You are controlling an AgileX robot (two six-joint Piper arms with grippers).
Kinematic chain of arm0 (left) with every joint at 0, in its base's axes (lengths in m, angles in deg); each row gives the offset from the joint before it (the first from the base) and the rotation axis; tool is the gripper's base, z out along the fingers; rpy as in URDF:
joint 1: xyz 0 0 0.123 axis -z
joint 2: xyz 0 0 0 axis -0.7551 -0.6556 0
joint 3: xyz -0.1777 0.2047 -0.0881 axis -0.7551 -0.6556 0
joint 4: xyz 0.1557 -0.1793 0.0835 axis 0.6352 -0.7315 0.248
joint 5: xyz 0 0 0 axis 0.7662 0.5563 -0.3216
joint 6: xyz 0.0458 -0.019 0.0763 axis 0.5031 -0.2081 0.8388
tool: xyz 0 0 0 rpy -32.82 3.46 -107.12
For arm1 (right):
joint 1: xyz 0 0 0.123 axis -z
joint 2: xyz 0 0 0 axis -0.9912 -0.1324 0
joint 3: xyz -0.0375 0.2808 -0.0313 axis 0.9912 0.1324 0
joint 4: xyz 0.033 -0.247 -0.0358 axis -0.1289 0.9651 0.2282
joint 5: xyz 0 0 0 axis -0.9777 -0.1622 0.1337
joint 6: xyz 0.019 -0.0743 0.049 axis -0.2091 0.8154 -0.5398
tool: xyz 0 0 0 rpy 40.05 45.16 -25.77
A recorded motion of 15 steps. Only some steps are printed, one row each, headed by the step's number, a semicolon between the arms.
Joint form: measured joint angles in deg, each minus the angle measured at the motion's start. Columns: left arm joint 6, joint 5, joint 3, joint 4, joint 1, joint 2; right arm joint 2, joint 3, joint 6, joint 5, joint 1, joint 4.
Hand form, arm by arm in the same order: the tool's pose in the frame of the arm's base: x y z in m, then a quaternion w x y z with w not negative. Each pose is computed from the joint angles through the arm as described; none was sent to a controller.
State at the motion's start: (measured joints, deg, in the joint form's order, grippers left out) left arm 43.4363 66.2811 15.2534 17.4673 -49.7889 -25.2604; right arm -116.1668 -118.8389 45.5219 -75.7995 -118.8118 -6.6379
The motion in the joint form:
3: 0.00 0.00 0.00 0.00 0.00 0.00; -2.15 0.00 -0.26 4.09 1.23 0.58
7: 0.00 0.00 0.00 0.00 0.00 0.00; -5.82 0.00 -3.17 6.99 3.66 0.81
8: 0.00 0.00 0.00 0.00 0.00 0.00; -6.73 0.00 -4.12 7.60 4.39 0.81
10: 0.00 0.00 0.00 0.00 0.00 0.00; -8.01 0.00 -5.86 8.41 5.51 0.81
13: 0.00 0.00 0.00 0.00 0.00 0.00; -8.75 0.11 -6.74 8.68 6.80 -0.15
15: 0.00 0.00 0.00 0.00 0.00 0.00; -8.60 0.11 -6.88 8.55 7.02 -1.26
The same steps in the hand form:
3: 0.0536 -0.0003 0.1767 0.60975 -0.04197 0.79087 -0.03128; 0.3504 0.2456 0.2975 0.42462 -0.30727 0.84483 0.10744
7: 0.0536 -0.0003 0.1767 0.60975 -0.04197 0.79087 -0.03128; 0.3717 0.2377 0.2733 0.41859 -0.27036 0.86041 0.10667
8: 0.0536 -0.0003 0.1767 0.60975 -0.04197 0.79087 -0.03128; 0.3772 0.2345 0.2670 0.41607 -0.25820 0.86532 0.10697
10: 0.0536 -0.0003 0.1767 0.60975 -0.04197 0.79087 -0.03128; 0.3850 0.2291 0.2580 0.41187 -0.23719 0.87313 0.10839
13: 0.0536 -0.0003 0.1767 0.60975 -0.04197 0.79087 -0.03128; 0.3913 0.2218 0.2519 0.40618 -0.21557 0.88097 0.11151
15: 0.0536 -0.0003 0.1767 0.60975 -0.04197 0.79087 -0.03128; 0.3915 0.2206 0.2529 0.40449 -0.20621 0.88315 0.11794

